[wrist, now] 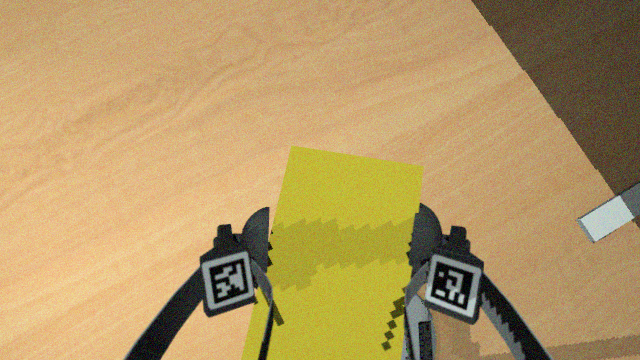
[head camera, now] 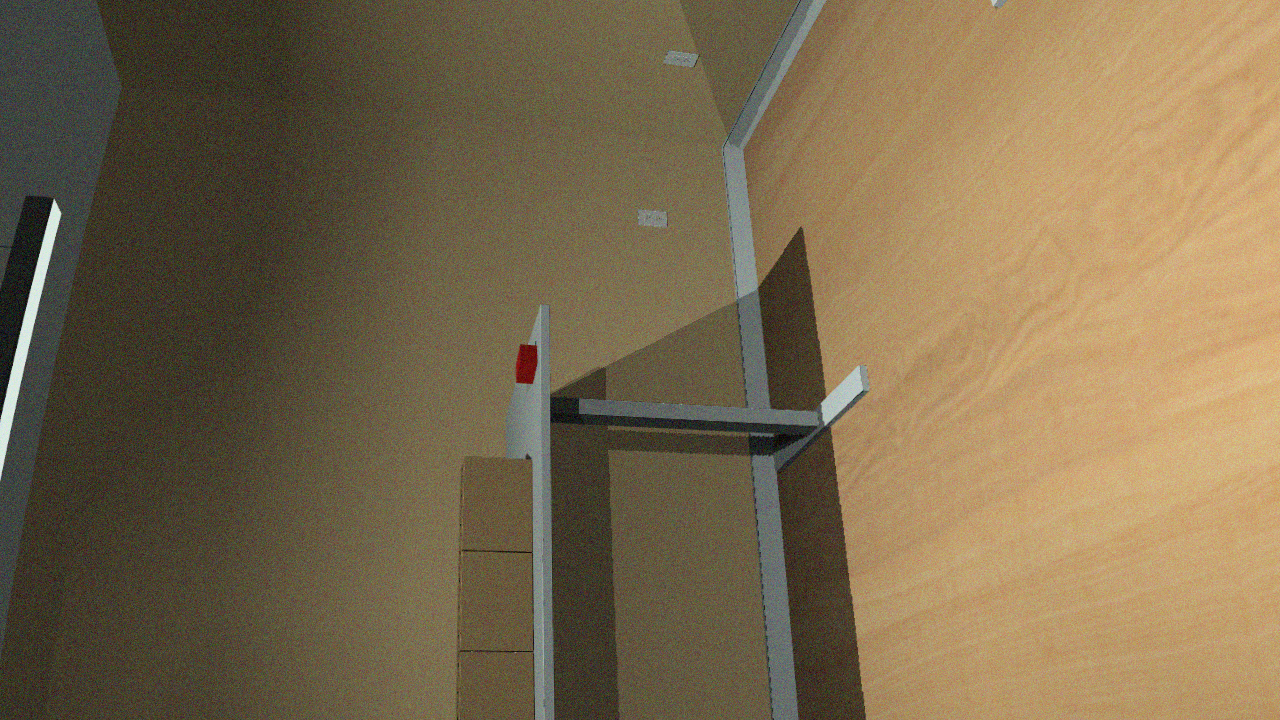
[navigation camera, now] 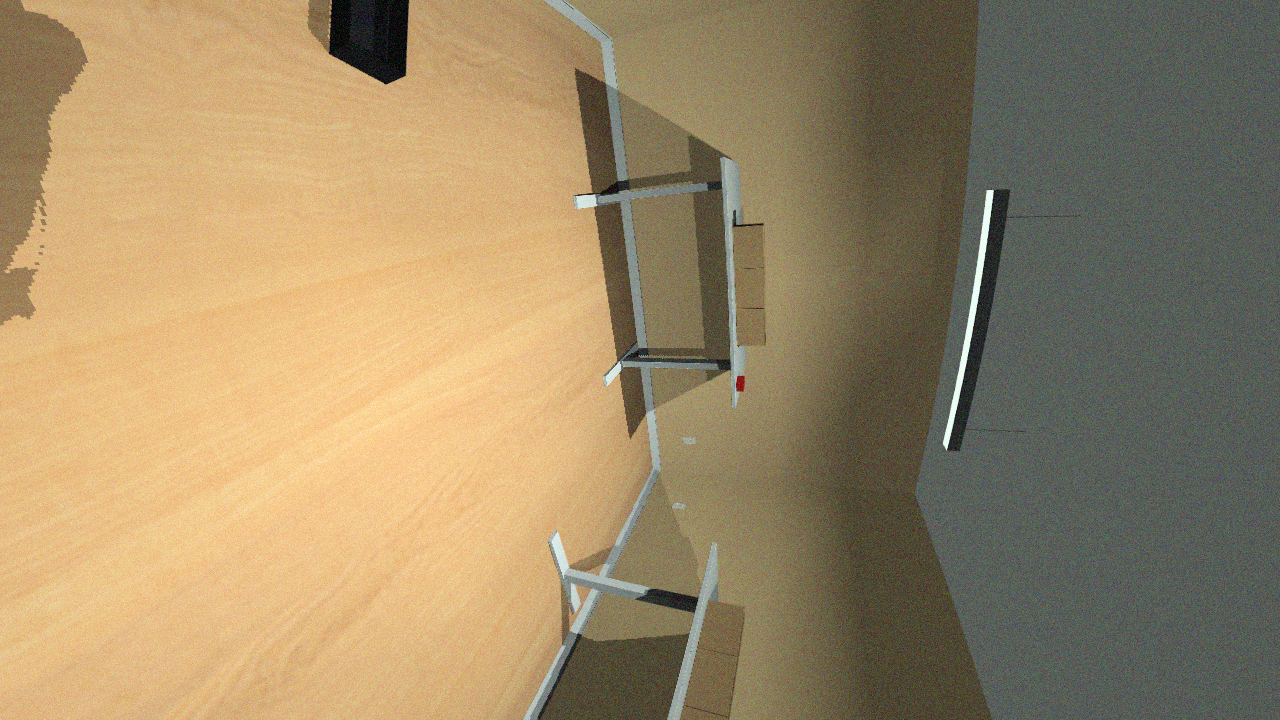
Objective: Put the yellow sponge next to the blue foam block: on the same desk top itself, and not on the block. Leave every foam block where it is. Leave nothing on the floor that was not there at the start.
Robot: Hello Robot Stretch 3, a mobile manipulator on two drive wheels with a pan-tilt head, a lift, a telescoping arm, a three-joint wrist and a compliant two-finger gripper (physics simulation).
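Frame: origin at the robot's base, x up, y left, z back, level; centimetres.
Where they show: gripper, fingertip midpoint: [wrist: 340, 232].
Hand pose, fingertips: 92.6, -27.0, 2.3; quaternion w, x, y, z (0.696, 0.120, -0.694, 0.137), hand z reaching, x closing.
Note:
Each offset is from my fingertips to the top centre of the thing, as dx, dy, dz. "spot": to the spot under its first point.
The yellow sponge {+4.2, +1.7, -0.2} [wrist: 350, 192] is a long flat block in the lower middle of the wrist view, above the wooden floor. My gripper [wrist: 340, 232] is shut on it, with one fingertip pressed against each long side. The sponge's near end runs out of the picture. The gripper and sponge do not show in the head or navigation view. A small red block [head camera: 526, 363] [navigation camera: 740, 383] lies near one end of a white desk top [head camera: 542, 582] [navigation camera: 728, 268]. The blue foam block does not show in any view.
Brown boxes [head camera: 496, 505] [navigation camera: 750, 288] stand in a row on that desk. A second desk [navigation camera: 692, 640] with brown boxes [navigation camera: 718, 626] stands around the room corner. A black object {-82.6, +142.8, -67.7} [navigation camera: 366, 40] is on the floor. A desk foot {spot: -90.1, -5.4, +81.7} [wrist: 605, 219] shows right in the wrist view.

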